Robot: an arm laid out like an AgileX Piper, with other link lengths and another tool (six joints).
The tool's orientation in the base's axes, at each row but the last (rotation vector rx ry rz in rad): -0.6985, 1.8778, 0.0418; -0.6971, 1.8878, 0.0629; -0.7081, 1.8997, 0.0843; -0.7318, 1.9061, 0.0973
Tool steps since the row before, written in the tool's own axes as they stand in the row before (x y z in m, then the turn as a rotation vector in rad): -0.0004, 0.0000, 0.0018, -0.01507, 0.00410, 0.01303; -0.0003, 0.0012, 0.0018, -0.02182, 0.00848, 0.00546; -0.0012, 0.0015, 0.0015, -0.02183, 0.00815, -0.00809; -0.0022, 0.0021, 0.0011, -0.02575, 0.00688, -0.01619
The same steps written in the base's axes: 0.0016, 0.0008, -0.0004, 0.01269, 0.01458, 0.00633; 0.0010, 0.0018, -0.0008, 0.00598, 0.01845, 0.01420; 0.0008, 0.0023, 0.0000, -0.00494, 0.01319, 0.02025; 0.0004, 0.0031, 0.0008, -0.00974, 0.01079, 0.02759
